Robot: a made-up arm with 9 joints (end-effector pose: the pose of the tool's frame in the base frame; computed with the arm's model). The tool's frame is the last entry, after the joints.
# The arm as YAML. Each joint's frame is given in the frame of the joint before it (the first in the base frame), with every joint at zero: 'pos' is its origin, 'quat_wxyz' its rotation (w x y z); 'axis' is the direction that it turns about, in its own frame. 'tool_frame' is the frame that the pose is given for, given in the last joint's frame.
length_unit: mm
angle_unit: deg
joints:
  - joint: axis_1
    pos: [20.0, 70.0, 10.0]
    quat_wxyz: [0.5, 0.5, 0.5, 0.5]
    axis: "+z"
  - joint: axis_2
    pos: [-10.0, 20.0, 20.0]
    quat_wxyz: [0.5, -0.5, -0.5, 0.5]
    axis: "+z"
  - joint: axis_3
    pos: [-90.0, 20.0, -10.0]
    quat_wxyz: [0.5, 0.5, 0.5, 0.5]
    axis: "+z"
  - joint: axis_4
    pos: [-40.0, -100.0, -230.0]
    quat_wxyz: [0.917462, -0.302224, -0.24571, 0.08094]
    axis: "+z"
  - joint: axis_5
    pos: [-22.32, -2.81, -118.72]
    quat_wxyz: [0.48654, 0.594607, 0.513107, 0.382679]
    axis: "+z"
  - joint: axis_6
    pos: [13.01, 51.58, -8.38]
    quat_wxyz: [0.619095, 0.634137, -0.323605, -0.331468]
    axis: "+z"
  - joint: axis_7
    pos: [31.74, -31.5, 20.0]
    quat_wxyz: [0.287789, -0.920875, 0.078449, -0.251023]
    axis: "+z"
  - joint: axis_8
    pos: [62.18, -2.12, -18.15]
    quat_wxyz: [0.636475, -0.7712, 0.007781, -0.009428]
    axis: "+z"
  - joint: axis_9
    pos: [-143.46, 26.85, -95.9]
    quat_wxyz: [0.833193, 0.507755, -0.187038, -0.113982]
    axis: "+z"
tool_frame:
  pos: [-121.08, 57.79, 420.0]
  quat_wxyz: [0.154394, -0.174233, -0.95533, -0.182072]
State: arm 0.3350 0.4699 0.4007 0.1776 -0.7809 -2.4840 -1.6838 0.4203 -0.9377
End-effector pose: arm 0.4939 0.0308 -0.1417 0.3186 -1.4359 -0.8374
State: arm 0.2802 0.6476 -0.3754 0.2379 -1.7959 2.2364 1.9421 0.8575 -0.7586
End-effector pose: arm 0.6292 0.2328 -0.5547 0.3664 -0.2876 -0.6854
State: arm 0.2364 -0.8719 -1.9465 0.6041 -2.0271 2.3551 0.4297 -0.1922 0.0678
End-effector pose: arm -0.1659 -0.1581 -0.6852 -0.3324 0.5212 -0.8902
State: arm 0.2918 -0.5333 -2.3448 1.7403 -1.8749 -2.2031 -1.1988 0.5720 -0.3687
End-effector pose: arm 0.0031 -0.3316 -0.6907 1.4079 -1.2396 -2.4095
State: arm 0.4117 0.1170 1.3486 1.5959 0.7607 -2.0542 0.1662 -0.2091 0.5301
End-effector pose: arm 0.1948 0.5149 -0.3162 2.5193 1.5088 -0.9762
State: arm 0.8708 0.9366 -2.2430 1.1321 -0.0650 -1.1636 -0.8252 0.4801 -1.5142
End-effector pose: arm 0.2524 -0.0544 -0.5346 -0.0347 0.2374 -2.3242
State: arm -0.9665 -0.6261 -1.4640 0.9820 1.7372 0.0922 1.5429 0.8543 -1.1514
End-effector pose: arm -0.0144 0.1998 -0.1916 1.6074 1.3329 -0.5463
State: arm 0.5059 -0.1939 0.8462 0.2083 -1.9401 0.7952 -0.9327 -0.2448 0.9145
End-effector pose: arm -0.4080 0.7074 -0.4541 0.5776 1.4344 0.5723
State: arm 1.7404 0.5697 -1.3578 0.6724 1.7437 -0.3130 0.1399 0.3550 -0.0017
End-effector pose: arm 0.0814 -0.0507 0.1482 -1.3136 0.2498 -1.9806
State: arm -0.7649 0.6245 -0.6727 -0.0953 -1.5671 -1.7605 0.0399 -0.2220 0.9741
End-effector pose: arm 0.3828 0.0291 -0.6893 -0.9152 0.1951 1.4425
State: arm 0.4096 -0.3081 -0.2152 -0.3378 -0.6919 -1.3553 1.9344 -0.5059 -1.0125
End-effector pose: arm -0.0810 0.6968 -0.2339 0.6895 -1.0512 1.6619
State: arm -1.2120 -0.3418 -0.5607 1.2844 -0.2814 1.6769 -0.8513 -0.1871 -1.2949
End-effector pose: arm -0.0300 -0.6292 -0.2885 -1.3733 1.9056 1.7129
